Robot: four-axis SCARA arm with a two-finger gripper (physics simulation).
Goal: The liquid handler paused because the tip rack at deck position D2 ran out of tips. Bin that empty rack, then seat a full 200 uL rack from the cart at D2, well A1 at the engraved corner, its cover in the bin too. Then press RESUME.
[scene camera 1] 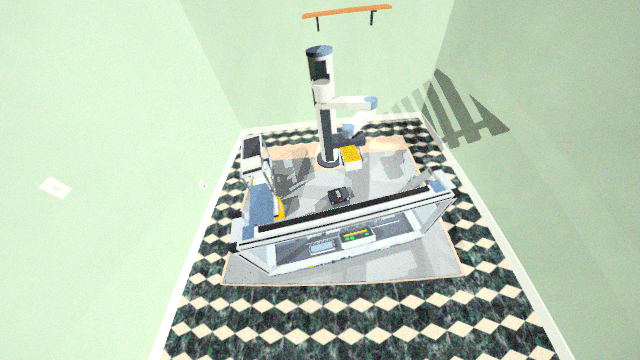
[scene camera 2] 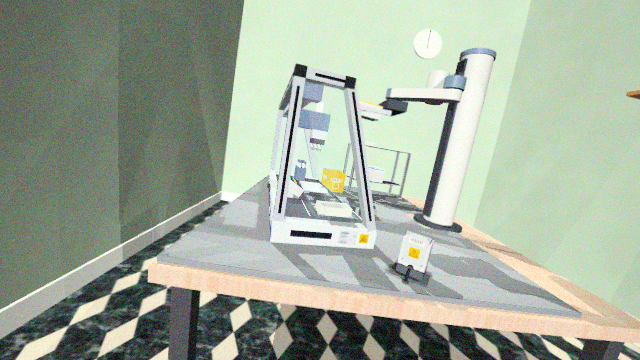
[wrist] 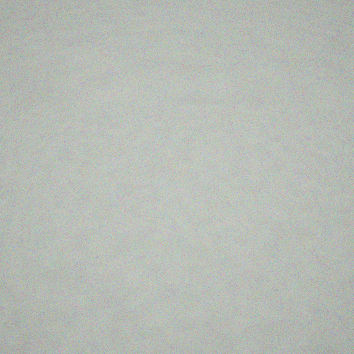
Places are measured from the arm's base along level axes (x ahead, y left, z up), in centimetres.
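Pixels of known places: gripper, between the fingertips: (scene camera 1: pixel 352 164); arm's base, origin of its link: (scene camera 1: pixel 329 158) (scene camera 2: pixel 436 224).
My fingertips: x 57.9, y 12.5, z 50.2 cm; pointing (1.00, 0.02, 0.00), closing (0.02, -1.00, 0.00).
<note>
Ahead of a thing's pixels: the offset from my fingertips to its top centre. "spot": to the spot under its first point.
My gripper (scene camera 1: pixel 350 146) (scene camera 2: pixel 384 108) is shut on a white tip rack with a yellow top @[dx -4.8, dy -0.4, dz +3.4 cm] (scene camera 1: pixel 351 157) (scene camera 2: pixel 371 110), held level high above the table beside the arm's column. Whether a clear cover is on it, and where its well A1 lies, I cannot tell. The wrist view shows a plain grey-green blur. The liquid handler (scene camera 1: pixel 345 212) (scene camera 2: pixel 322 237) stands along the table. A pale, low tray-like piece @[dx +4.1, dy +22.1, dz -39.9 cm] (scene camera 2: pixel 334 208) is on its deck; I cannot read its deck position. The yellow waste bin @[dx -1.5, dy -57.6, dz -35.4 cm] (scene camera 1: pixel 279 209) (scene camera 2: pixel 333 180) stands beyond the handler. The RESUME button is not discernible.
The cart @[spot: dx -56.8, dy -66.4, dz -29.9 cm] (scene camera 2: pixel 408 175) stands at the far end, with a white box @[dx -33.2, dy -68.4, dz -29.1 cm] (scene camera 2: pixel 375 174) on it. A black device @[dx -12.7, dy -7.7, dz -43.3 cm] (scene camera 1: pixel 339 195) lies between column and handler. An upright white plate with a warning label @[dx -17.0, dy +50.2, dz -36.1 cm] (scene camera 2: pixel 414 252) stands near the table's near end. The handler's frame posts rise above the deck.
</note>
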